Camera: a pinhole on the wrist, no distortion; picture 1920 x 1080 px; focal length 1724.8 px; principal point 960.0 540.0 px. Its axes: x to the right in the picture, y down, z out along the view. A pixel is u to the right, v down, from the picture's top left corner.
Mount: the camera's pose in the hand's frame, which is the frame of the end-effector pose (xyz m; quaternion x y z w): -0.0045 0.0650 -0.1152 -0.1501 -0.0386 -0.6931 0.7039
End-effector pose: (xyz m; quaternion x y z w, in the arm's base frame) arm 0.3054 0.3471 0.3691 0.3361 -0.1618 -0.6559 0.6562
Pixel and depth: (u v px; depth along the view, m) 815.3 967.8 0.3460
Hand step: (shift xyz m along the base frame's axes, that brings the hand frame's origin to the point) 0.0239 -0.1884 0.2293
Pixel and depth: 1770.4 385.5 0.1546
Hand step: -0.0070 -0.0233 0.0600
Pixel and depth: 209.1 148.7 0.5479
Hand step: 0.0897 -0.0712 0.5621
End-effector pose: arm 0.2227 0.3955 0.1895 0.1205 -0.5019 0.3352 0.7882
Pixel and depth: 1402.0 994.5 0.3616
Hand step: -0.1750 -0.0121 0.2305
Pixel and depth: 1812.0 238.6 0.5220
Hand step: -0.3017 -0.2796 0.2189
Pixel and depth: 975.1 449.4 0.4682
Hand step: -0.3468 -0.0207 0.1674
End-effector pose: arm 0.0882 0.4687 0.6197 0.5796 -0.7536 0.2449 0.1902
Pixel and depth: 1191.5 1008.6 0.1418
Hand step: -0.0956 -0.0373 0.0044
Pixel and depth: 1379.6 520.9 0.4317
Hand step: -0.0920 -0.2224 -0.2386
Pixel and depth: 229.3 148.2 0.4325
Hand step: -0.3350 -0.0488 -0.2900
